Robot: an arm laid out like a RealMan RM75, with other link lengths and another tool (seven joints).
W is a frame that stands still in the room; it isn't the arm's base.
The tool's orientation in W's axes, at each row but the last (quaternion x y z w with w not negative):
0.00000 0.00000 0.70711 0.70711
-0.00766 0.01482 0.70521 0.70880
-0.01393 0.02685 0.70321 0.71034
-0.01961 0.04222 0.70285 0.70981
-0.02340 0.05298 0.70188 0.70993
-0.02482 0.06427 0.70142 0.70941
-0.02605 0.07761 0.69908 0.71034
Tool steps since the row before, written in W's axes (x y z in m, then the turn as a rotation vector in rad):
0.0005 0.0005 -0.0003 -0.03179 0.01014 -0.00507
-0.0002 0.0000 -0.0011 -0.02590 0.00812 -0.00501
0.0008 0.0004 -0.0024 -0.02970 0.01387 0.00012
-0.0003 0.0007 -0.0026 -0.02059 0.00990 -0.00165
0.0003 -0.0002 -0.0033 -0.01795 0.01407 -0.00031
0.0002 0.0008 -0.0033 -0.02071 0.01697 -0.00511
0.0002 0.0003 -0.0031 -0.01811 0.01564 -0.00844
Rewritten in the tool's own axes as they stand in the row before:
0.0005 -0.0005 -0.0003 0.01014 0.03179 -0.00507
0.0000 0.0002 -0.0011 0.00815 0.02589 -0.00501
0.0005 -0.0008 -0.0024 0.01356 0.02984 0.00037
0.0009 0.0002 -0.0025 0.00983 0.02064 -0.00145
0.0002 -0.0004 -0.0033 0.01386 0.01811 0.00045
0.0012 -0.0004 -0.0032 0.01732 0.02065 -0.00410
0.0008 -0.0004 -0.0030 0.01652 0.01779 -0.00739

